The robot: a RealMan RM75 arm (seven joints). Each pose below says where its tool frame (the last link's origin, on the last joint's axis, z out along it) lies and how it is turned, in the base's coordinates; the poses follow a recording.
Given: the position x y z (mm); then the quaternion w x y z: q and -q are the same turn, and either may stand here.
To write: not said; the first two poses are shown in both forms.
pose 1, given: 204.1, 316.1, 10.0, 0.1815, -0.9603, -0.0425, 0.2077
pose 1, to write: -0.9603, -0.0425, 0.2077, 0.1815, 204.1, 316.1, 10.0
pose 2, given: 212.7, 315.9, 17.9, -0.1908, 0.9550, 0.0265, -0.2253
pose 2, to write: -0.9550, -0.0265, 0.2253, 0.1908, 212.7, 315.9, 17.9
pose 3, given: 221.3, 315.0, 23.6, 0.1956, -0.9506, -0.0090, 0.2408
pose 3, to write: -0.9506, -0.0090, 0.2408, 0.1956, 221.3, 315.0, 23.6
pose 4, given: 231.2, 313.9, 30.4, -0.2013, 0.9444, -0.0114, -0.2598
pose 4, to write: -0.9444, 0.0114, 0.2598, 0.2013, 231.2, 313.9, 30.4
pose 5, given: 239.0, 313.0, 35.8, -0.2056, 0.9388, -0.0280, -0.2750
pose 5, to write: -0.9388, 0.0280, 0.2750, 0.2056, 239.0, 313.0, 35.8
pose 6, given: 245.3, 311.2, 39.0, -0.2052, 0.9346, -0.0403, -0.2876
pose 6, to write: -0.9346, 0.0403, 0.2876, 0.2052, 245.3, 311.2, 39.0
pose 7, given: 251.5, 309.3, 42.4, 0.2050, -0.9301, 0.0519, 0.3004
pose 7, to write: -0.9301, 0.0519, 0.3004, 0.2050, 251.5, 309.3, 42.4
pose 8, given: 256.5, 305.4, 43.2, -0.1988, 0.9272, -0.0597, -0.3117
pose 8, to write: -0.9272, 0.0597, 0.3117, 0.1988, 256.5, 305.4, 43.2
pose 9, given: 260.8, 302.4, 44.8, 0.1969, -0.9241, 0.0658, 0.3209
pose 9, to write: -0.9241, 0.0658, 0.3209, 0.1969, 260.8, 302.4, 44.8
